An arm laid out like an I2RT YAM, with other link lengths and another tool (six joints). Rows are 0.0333 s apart.
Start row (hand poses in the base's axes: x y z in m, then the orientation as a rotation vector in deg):
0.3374, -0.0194, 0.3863, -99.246, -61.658, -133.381
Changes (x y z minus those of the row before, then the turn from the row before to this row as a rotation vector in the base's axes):
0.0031, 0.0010, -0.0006, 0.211, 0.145, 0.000
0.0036, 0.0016, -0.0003, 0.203, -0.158, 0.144
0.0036, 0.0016, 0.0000, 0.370, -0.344, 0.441
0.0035, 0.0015, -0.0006, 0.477, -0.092, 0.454
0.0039, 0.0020, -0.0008, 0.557, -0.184, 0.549
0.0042, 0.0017, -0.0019, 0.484, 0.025, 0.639
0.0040, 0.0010, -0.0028, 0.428, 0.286, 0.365
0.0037, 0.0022, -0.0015, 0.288, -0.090, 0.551
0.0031, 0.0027, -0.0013, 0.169, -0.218, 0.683
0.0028, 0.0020, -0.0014, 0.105, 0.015, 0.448
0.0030, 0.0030, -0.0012, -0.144, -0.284, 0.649
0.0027, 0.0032, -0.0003, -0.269, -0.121, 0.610
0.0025, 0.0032, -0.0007, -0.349, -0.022, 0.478
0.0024, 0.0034, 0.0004, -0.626, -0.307, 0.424
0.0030, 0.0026, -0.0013, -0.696, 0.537, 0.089
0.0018, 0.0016, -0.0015, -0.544, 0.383, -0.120
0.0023, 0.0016, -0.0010, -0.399, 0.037, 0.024
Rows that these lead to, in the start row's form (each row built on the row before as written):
0.3405, -0.0184, 0.3857, -99.316, -61.351, -133.247
0.3441, -0.0168, 0.3854, -98.957, -61.190, -133.365
0.3477, -0.0152, 0.3854, -98.081, -61.014, -133.535
0.3512, -0.0137, 0.3848, -97.405, -60.661, -133.429
0.3551, -0.0117, 0.3840, -96.525, -60.273, -133.374
0.3593, -0.0100, 0.3821, -95.796, -60.001, -133.023
0.3633, -0.0090, 0.3793, -95.594, -59.594, -132.549
0.3670, -0.0068, 0.3778, -94.904, -59.555, -132.345
0.3701, -0.0041, 0.3765, -94.014, -59.774, -132.176
0.3729, -0.0021, 0.3751, -93.589, -59.892, -131.896
0.3759, 0.0009, 0.3739, -92.781, -60.514, -131.766
0.3786, 0.0041, 0.3736, -92.212, -61.240, -131.465
0.3811, 0.0073, 0.3729, -91.886, -61.972, -131.127
0.3835, 0.0107, 0.3733, -91.429, -63.100, -131.068
0.3865, 0.0133, 0.3720, -92.117, -63.943, -130.314
0.3883, 0.0149, 0.3705, -92.791, -64.504, -129.875
0.3906, 0.0165, 0.3695, -92.949, -65.034, -129.741

